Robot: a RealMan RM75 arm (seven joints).
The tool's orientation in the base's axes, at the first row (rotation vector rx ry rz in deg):
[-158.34 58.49 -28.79]
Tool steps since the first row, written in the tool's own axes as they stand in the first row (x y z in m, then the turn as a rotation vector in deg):
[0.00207 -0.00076 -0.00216 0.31 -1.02 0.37]
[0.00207 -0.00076 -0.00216 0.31 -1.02 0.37]
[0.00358 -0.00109 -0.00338 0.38 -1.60 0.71]
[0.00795 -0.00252 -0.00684 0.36 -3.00 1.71]
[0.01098 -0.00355 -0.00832 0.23 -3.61 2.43]
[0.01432 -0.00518 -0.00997 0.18 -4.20 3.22]
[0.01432 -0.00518 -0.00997 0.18 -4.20 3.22]
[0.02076 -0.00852 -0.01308 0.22 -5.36 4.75]
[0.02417 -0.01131 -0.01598 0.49 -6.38 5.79]
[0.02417 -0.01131 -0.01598 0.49 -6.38 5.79]
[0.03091 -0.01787 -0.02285 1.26 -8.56 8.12]
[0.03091 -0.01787 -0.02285 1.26 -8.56 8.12]
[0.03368 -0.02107 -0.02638 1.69 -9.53 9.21]
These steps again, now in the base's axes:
[0.00115 -0.00084 0.00274 0.97 0.58 0.00]
[0.00115 -0.00084 0.00274 0.97 0.58 0.00]
[0.00198 -0.00161 0.00435 1.49 0.98 -0.16]
[0.00471 -0.00347 0.00906 2.68 2.08 -0.74]
[0.00695 -0.00471 0.01148 3.22 2.64 -1.29]
[0.00971 -0.00571 0.01430 3.82 3.14 -1.88]
[0.00971 -0.00571 0.01430 3.82 3.14 -1.88]
[0.01519 -0.00747 0.01970 5.10 4.04 -3.00]
[0.01825 -0.00767 0.02399 6.28 4.66 -3.64]
[0.01825 -0.00767 0.02399 6.28 4.66 -3.64]
[0.02451 -0.00730 0.03380 8.99 5.87 -5.06]
[0.02451 -0.00730 0.03380 8.99 5.87 -5.06]
[0.02714 -0.00678 0.03862 10.27 6.35 -5.72]

